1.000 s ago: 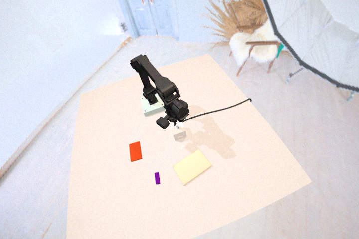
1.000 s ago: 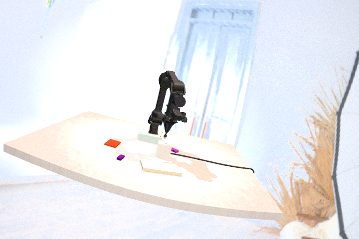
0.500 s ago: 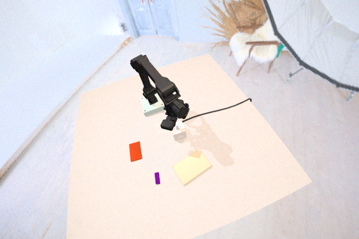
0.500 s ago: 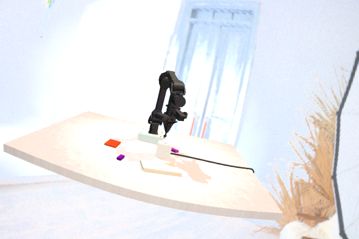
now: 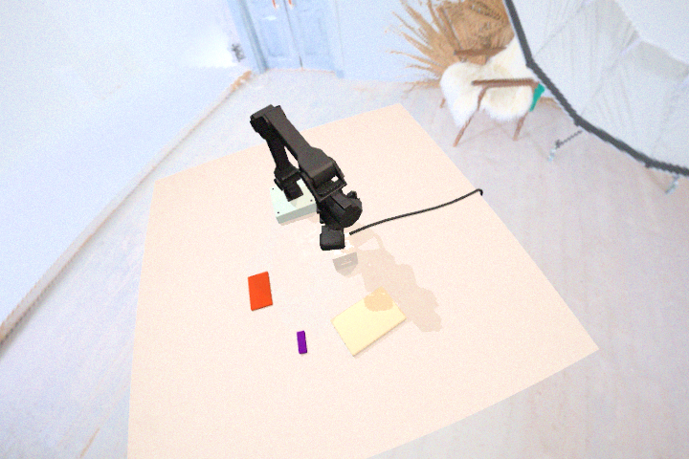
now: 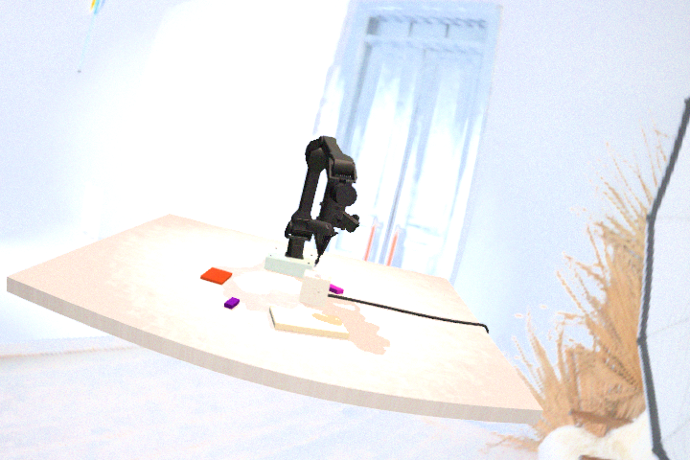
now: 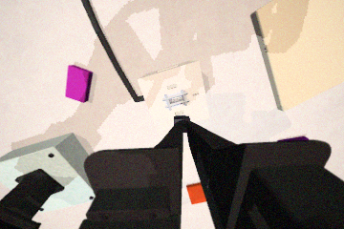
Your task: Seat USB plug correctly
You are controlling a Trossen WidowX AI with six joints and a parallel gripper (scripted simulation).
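My gripper tip is 20 mm above the silver USB plug. Also, from my gripper tip: orange card (10 mm behind, 280 mm to the right, 130 mm below); cream pad (220 mm ahead, 20 mm to the right, 130 mm below); purple block (150 mm behind, 80 mm to the left, 130 mm below).
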